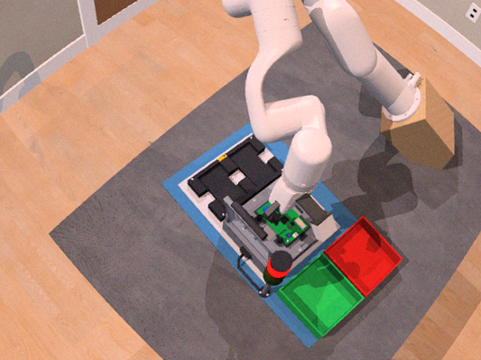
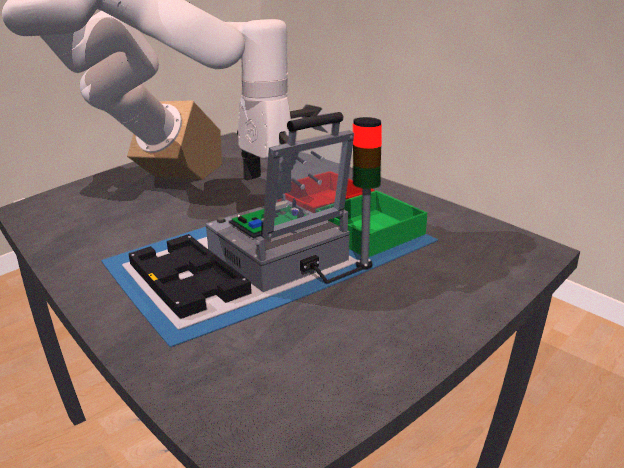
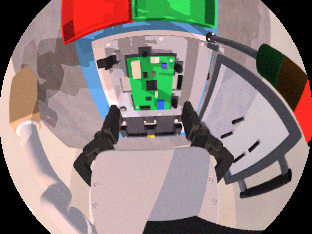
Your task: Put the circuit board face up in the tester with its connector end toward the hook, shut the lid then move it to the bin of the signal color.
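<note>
The green circuit board is 70 mm below my hand. Round my hand: black latch hook: 70 mm to the left, 50 mm below, 50 mm behind; clear lid: 120 mm ahead, 40 mm above, 10 mm to the right; plate: 70 mm below, 10 mm to the left, 10 mm ahead.
</note>
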